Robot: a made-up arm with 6 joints. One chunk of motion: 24 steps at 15 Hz.
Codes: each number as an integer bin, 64 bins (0 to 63) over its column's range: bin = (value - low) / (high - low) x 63, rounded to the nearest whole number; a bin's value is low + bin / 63 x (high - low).
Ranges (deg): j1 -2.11..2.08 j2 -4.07..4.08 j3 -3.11..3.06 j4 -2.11..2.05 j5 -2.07..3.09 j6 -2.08..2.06
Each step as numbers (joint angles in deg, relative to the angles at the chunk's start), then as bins.
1 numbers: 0.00 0.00 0.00 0.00 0.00 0.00
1 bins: 32 31 32 32 25 32
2 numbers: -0.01 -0.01 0.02 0.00 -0.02 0.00
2 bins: 32 31 32 32 25 32
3 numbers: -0.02 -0.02 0.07 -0.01 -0.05 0.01
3 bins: 31 31 32 32 25 32
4 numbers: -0.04 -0.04 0.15 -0.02 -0.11 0.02
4 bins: 31 31 33 32 24 32
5 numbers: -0.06 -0.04 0.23 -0.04 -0.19 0.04
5 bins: 31 31 34 31 23 32
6 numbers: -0.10 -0.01 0.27 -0.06 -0.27 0.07
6 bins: 30 31 35 31 22 33
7 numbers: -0.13 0.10 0.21 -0.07 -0.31 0.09
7 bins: 30 32 34 31 21 33
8 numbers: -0.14 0.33 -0.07 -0.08 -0.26 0.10
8 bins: 30 34 31 31 22 33
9 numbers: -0.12 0.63 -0.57 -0.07 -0.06 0.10
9 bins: 30 36 26 31 25 33
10 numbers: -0.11 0.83 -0.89 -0.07 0.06 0.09
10 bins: 30 38 23 31 26 33
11 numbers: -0.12 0.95 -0.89 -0.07 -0.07 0.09
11 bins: 30 39 23 31 24 33
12 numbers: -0.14 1.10 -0.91 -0.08 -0.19 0.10
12 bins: 30 40 22 31 23 33
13 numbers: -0.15 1.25 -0.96 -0.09 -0.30 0.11
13 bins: 29 41 22 31 22 33
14 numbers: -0.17 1.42 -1.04 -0.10 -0.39 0.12
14 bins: 29 42 21 30 21 33
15 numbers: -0.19 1.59 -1.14 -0.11 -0.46 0.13
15 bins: 29 44 20 30 20 34
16 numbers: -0.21 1.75 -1.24 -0.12 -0.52 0.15
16 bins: 29 45 19 30 19 34
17 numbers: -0.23 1.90 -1.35 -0.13 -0.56 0.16
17 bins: 28 46 18 30 18 34
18 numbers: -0.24 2.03 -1.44 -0.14 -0.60 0.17
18 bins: 28 47 17 30 18 34
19 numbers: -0.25 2.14 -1.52 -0.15 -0.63 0.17
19 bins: 28 48 16 30 18 34
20 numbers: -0.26 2.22 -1.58 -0.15 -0.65 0.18
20 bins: 28 49 16 30 17 34
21 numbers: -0.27 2.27 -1.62 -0.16 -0.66 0.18
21 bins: 28 49 15 30 17 34
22 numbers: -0.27 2.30 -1.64 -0.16 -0.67 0.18
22 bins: 28 49 15 30 17 34
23 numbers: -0.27 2.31 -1.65 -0.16 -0.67 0.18
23 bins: 28 49 15 30 17 34
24 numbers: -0.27 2.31 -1.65 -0.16 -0.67 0.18
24 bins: 28 49 15 30 17 34
